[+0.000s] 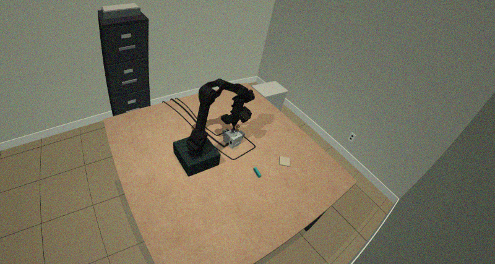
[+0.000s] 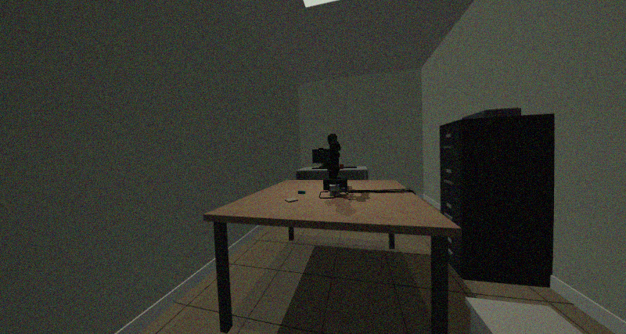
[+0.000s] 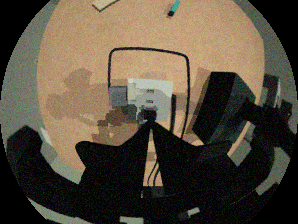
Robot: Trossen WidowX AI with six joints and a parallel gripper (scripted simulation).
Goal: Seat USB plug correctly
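The dark USB plug is 2 cm below my gripper tip. The rest, counted from my gripper tip: flat beige pad (29 cm to the right, 22 cm ahead, 13 cm below); then teal marker (29 cm to the right, 12 cm below).
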